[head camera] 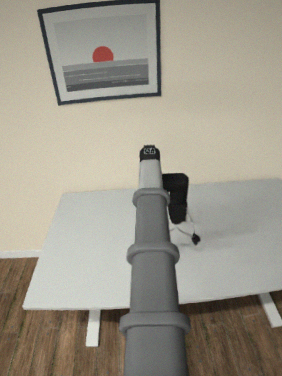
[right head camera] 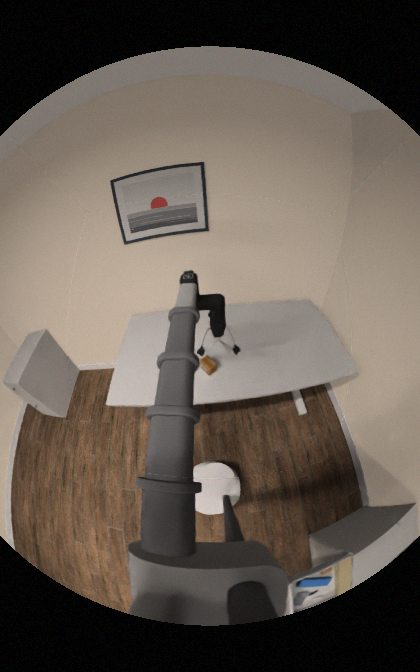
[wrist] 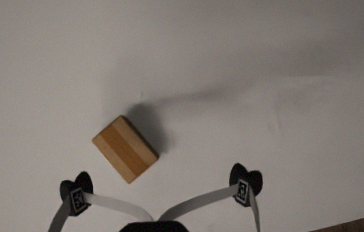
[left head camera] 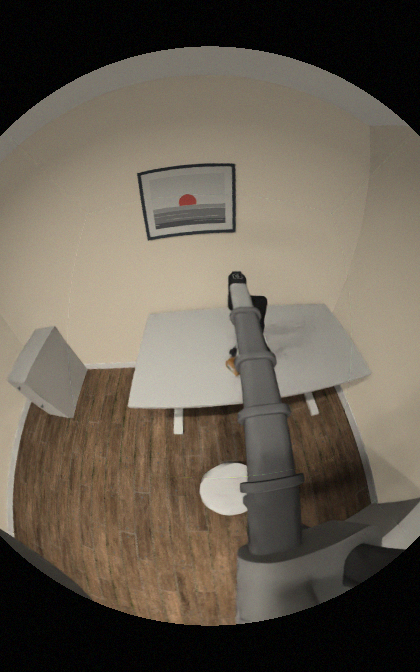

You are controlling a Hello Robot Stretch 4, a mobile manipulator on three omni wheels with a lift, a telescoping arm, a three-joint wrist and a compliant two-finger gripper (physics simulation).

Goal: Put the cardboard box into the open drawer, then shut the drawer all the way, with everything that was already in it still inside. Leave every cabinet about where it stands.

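Frame: origin at the robot's base, x ahead, y left, z up, level; millimetres.
Seen in the pictures: end effector, tool point: (head camera: 174,241) (wrist: 161,185).
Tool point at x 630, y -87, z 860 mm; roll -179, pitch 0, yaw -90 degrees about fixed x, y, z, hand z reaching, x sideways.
Note:
A point is followed by its place in that frame.
The small brown cardboard box (left head camera: 232,366) (right head camera: 208,365) (wrist: 125,149) @[x 659, y -30, z 742 mm] lies on the grey-white table, turned at an angle; in the head camera view it does not show, behind the arm. My gripper (right head camera: 219,350) (wrist: 161,187) @[x 630, y -87, z 860 mm] is open and empty and points down over the table. In the wrist view the box lies beyond the fingertips, left of the middle between them, apart from both. The open drawer (right head camera: 320,589) shows at the lower right of the right head camera view, with a blue object and other small things inside; part of it is hidden by the robot's body.
The table (head camera: 90,250) @[x 718, y 302, z 692 mm] (left head camera: 180,360) (right head camera: 280,345) stands against the wall under a framed picture. The drawer's cabinet (right head camera: 367,532) is at the lower right. Another grey cabinet (left head camera: 52,372) (right head camera: 45,375) stands at the left. The extended arm (head camera: 152,250) @[x 294, y 0, z 1263 mm] reaches over the table.

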